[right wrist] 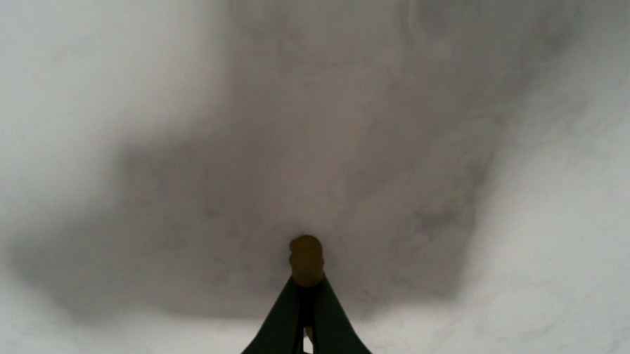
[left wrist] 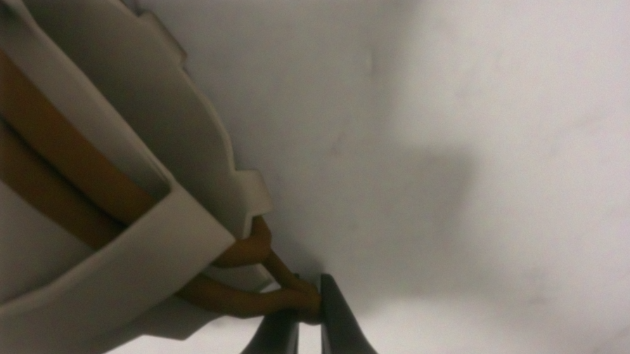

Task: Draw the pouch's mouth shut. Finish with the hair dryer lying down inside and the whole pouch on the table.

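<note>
The pale beige pouch [left wrist: 150, 260] fills the left side of the left wrist view, its mouth edge wavy and parted, with a brown drawstring cord [left wrist: 75, 145] running through its loops. My left gripper [left wrist: 310, 288] is shut on the knotted cord end [left wrist: 240, 301] just beyond the pouch's corner. My right gripper [right wrist: 308, 288] is shut on the other cord end, whose brown knot [right wrist: 306, 257] sticks out past the fingertips. The pouch does not show in the right wrist view. The hair dryer does not show in either view.
The pale, marbled table top [left wrist: 500, 150] [right wrist: 550, 225] lies under both grippers, with broad soft shadows of the arms across it.
</note>
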